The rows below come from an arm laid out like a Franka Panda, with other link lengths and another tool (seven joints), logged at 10 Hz.
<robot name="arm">
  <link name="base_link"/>
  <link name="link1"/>
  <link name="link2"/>
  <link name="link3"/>
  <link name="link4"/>
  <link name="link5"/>
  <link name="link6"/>
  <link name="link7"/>
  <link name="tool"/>
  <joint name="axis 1" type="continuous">
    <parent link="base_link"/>
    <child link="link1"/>
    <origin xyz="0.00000 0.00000 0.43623"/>
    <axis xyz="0 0 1"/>
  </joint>
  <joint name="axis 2" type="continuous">
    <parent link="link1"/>
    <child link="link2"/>
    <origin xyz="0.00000 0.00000 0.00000"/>
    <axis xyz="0 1 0"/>
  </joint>
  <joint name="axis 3" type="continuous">
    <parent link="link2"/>
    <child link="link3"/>
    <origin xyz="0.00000 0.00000 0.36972"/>
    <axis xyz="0 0 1"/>
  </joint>
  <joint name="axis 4" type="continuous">
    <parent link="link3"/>
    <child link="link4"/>
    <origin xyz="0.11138 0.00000 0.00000"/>
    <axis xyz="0 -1 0"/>
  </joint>
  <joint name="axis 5" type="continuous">
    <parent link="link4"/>
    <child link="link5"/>
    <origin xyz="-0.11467 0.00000 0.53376"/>
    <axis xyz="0 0 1"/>
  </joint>
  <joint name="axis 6" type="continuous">
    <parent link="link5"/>
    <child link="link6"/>
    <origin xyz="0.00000 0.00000 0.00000"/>
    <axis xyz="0 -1 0"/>
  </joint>
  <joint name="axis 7" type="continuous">
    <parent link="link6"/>
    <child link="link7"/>
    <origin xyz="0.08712 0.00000 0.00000"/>
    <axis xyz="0 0 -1"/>
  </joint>
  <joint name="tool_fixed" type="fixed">
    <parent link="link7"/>
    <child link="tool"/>
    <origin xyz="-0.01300 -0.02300 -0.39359" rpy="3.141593 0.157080 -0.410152"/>
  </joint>
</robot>
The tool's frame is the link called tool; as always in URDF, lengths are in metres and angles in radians. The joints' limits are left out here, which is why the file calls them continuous.
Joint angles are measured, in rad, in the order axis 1, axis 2, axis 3, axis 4, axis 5, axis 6, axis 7. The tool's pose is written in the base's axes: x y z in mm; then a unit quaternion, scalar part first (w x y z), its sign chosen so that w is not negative. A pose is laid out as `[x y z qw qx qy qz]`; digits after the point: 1 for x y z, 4 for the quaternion.
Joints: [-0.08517, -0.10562, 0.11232, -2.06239, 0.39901, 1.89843, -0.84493]
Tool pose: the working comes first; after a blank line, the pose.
Where each joint sits with the arm in this pose, in the base's axes (m; each line is computed from the numbers above, not from the rounded line before):
axis 1: 0.0000 0.0000 0.4362
axis 2: 0.0000 0.0000 0.4362
axis 3: -0.0388 0.0033 0.8039
axis 4: 0.0719 0.0064 0.8156
axis 5: 0.6093 0.0195 0.7205
axis 6: 0.6093 0.0195 0.7205
axis 7: 0.6957 0.0108 0.7135
the tool: 0.6853 0.1268 0.3366

[685.3 126.8 336.6 0.1691 -0.9684 -0.1704 0.0676]
